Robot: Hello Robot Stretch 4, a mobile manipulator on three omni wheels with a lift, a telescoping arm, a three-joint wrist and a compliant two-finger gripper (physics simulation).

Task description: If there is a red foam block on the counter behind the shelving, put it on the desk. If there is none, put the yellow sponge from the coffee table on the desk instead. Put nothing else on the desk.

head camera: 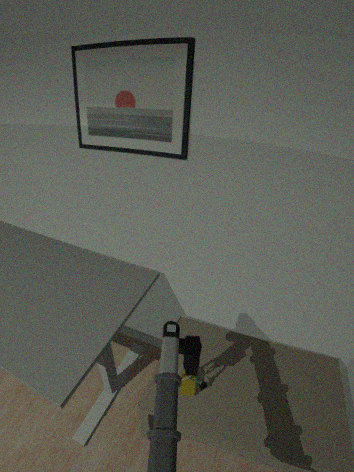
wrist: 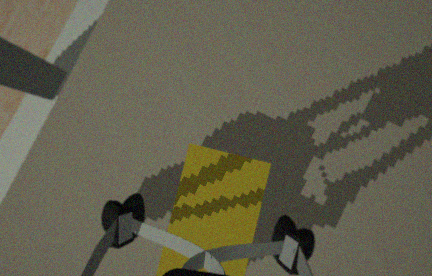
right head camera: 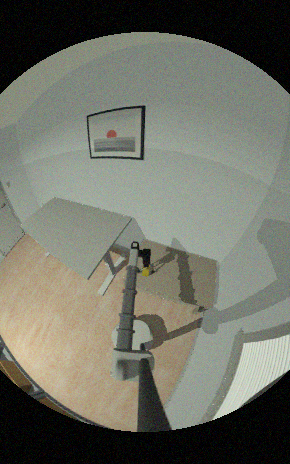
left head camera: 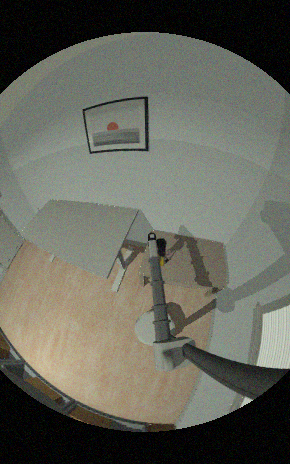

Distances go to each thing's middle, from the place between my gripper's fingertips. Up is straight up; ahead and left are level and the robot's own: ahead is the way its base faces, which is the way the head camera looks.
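Labels:
Framed picture (head camera: 134, 96): my gripper is now far short of it, far to the right of it and far below it.

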